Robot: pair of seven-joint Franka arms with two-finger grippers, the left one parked.
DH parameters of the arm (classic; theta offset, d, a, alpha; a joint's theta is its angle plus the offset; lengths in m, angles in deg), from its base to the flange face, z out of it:
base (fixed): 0 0 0 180
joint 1: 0 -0.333 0 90
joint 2: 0 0 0 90
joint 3: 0 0.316 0.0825 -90
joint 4: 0 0 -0.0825 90
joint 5: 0 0.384 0 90
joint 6: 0 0 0.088 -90
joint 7: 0 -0.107 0 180
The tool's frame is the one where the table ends.
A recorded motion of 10 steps. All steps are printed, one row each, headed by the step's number.
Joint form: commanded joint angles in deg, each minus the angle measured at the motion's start. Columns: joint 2, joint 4, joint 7, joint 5, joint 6, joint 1, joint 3.
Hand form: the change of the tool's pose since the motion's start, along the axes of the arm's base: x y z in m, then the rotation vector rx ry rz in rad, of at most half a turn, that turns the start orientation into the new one. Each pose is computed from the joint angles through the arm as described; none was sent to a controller.
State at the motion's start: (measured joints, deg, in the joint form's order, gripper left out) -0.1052 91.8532 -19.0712 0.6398 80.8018 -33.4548 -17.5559
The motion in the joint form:
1: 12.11 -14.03 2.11 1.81 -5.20 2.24 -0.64
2: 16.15 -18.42 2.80 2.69 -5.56 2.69 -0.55
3: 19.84 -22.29 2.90 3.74 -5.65 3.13 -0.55
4: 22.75 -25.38 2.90 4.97 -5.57 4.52 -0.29
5: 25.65 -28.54 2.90 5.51 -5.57 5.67 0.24
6: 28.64 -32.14 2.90 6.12 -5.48 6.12 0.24
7: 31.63 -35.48 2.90 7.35 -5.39 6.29 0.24
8: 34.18 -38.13 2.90 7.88 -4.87 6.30 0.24
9: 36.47 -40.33 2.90 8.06 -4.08 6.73 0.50
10: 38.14 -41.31 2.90 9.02 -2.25 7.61 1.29
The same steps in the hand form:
1: 0.0520 0.0097 -0.0096 -0.0372 0.0390 -0.0071
2: 0.0691 0.0200 -0.0169 -0.0396 0.0357 0.0041
3: 0.0847 0.0289 -0.0257 -0.0391 0.0317 0.0049
4: 0.0993 0.0280 -0.0333 -0.0294 0.0281 -0.0084
5: 0.1125 0.0299 -0.0415 -0.0293 0.0230 -0.0130
6: 0.1247 0.0356 -0.0474 -0.0296 0.0091 -0.0120
7: 0.1350 0.0455 -0.0561 -0.0201 0.0023 -0.0052
8: 0.1439 0.0543 -0.0651 -0.0195 -0.0096 0.0027
9: 0.1533 0.0586 -0.0749 -0.0207 -0.0224 0.0058
10: 0.1629 0.0610 -0.0863 0.0012 -0.0362 0.0053

